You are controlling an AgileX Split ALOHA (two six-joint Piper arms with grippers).
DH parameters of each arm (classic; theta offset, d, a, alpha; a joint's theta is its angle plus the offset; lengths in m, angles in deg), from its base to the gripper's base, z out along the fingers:
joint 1: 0 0.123 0 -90
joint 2: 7.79 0 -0.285 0
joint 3: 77.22 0 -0.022 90
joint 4: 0 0.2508 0 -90
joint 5: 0 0 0.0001 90
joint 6: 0 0.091 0 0
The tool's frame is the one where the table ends.
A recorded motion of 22 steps. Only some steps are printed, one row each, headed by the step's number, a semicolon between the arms.
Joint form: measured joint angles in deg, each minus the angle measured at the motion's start. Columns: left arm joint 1, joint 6, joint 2, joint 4, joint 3, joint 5; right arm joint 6, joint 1, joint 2, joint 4, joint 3, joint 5.
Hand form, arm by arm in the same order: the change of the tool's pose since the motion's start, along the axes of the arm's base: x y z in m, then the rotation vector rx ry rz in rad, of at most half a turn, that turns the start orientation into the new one. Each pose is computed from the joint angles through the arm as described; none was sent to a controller.
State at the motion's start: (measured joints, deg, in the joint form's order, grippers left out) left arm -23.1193 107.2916 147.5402 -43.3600 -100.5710 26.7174; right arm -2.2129 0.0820 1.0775 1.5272 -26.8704 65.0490
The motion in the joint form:
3: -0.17 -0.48 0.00 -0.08 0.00 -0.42; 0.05 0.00 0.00 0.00 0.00 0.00
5: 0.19 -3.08 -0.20 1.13 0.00 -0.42; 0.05 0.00 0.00 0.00 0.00 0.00
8: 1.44 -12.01 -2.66 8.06 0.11 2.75; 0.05 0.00 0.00 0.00 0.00 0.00
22: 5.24 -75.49 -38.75 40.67 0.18 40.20; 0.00 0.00 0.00 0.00 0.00 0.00
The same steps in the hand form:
3: 0.0000 -0.0012 0.0002 -0.0024 -0.0020 0.0087; 0.0000 0.0000 0.0000 0.0007 0.0000 -0.0005
5: 0.0016 0.0022 0.0015 -0.0027 0.0092 0.0391; 0.0000 0.0000 0.0000 0.0007 0.0000 -0.0005
8: 0.0046 0.0141 0.0189 0.0175 0.0522 0.0889; 0.0000 0.0000 0.0000 0.0007 0.0000 -0.0005
22: -0.0606 0.0929 0.2852 0.0753 0.2414 0.7717; 0.0000 0.0000 0.0000 0.0000 0.0000 0.0000

